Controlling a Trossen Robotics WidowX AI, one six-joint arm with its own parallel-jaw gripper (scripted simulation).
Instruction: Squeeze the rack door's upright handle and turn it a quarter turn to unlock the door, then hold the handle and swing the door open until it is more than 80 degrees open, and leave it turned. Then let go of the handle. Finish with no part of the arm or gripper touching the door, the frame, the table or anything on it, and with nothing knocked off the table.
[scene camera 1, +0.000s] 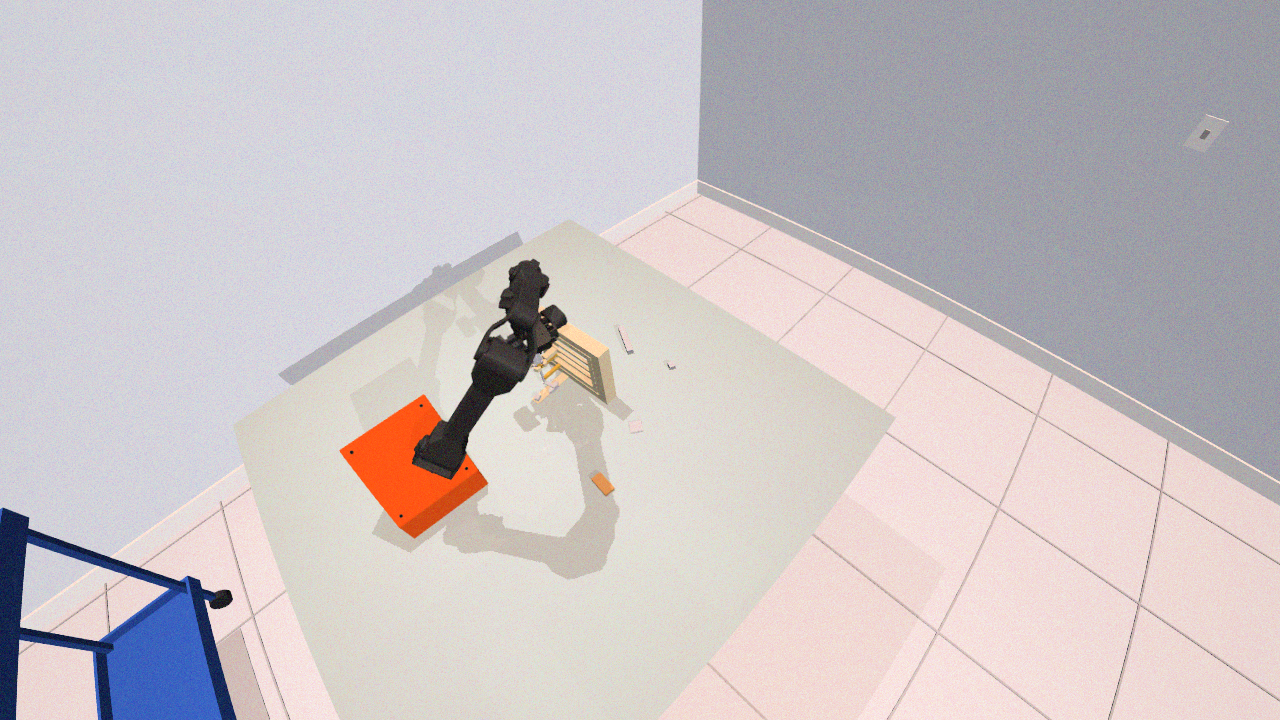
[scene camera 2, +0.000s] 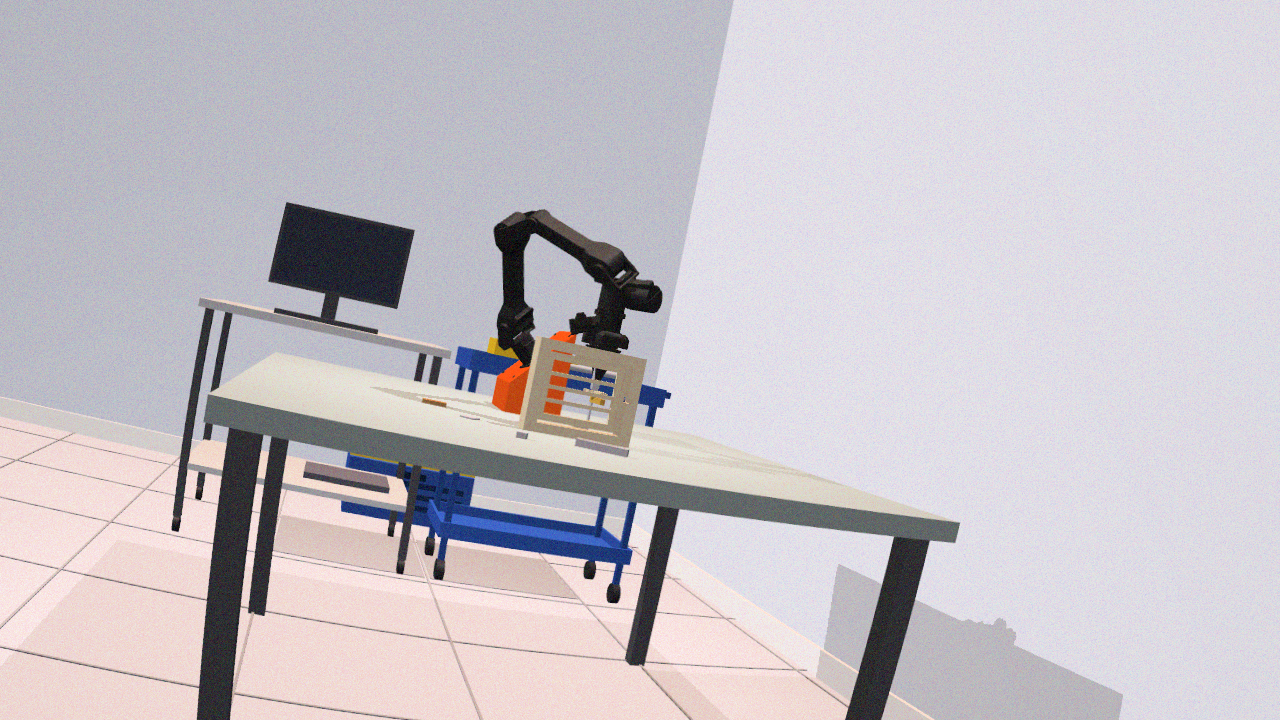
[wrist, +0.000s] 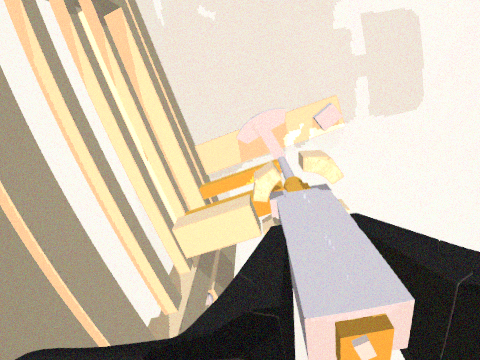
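Looking at my gripper, I find it in scene camera 2 (scene camera 2: 596, 380), in scene camera 1 (scene camera 1: 535, 356) and in the wrist view (wrist: 314, 231). I see a wooden rack (scene camera 1: 599, 353) too, and the wrist view has the rack as well (wrist: 41, 316).
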